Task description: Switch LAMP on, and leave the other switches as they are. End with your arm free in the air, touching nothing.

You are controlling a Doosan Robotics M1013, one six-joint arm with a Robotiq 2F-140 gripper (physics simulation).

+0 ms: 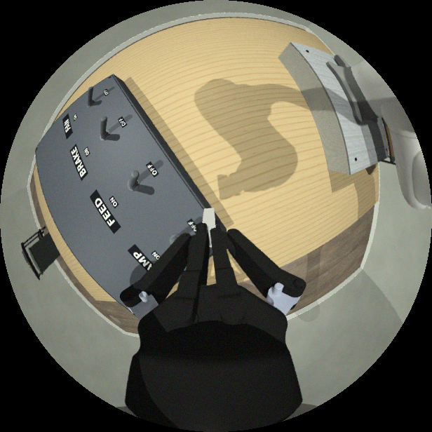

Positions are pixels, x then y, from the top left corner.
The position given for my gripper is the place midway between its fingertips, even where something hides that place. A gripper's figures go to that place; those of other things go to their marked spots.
My gripper (209, 215) is 0.22 m from the lens. A dark grey switch panel (116, 232): 0.26 m from the lens.
